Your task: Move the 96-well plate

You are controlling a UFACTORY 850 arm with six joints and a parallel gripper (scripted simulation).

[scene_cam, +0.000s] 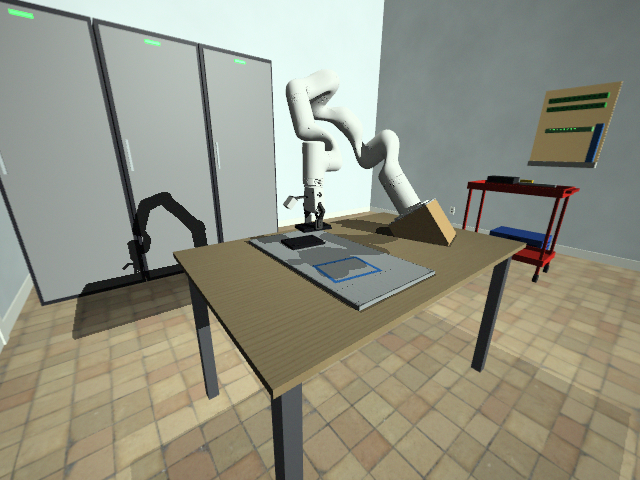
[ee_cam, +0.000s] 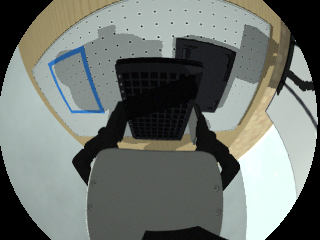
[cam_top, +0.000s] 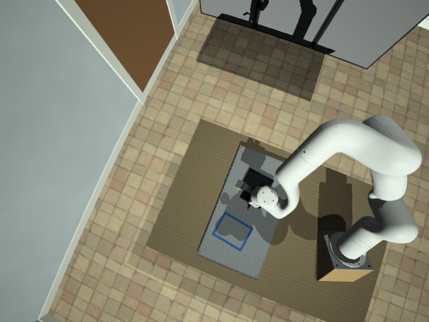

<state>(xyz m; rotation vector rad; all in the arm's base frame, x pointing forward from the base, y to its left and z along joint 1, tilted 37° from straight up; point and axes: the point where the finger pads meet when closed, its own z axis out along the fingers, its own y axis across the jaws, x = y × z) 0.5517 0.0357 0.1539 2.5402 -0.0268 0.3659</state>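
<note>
My gripper is now 100 mm above the black plate nest, 90 mm to the left of it and 10 mm past it. From my hand the other things lie so: black 96-well plate 10 mm below.
</note>
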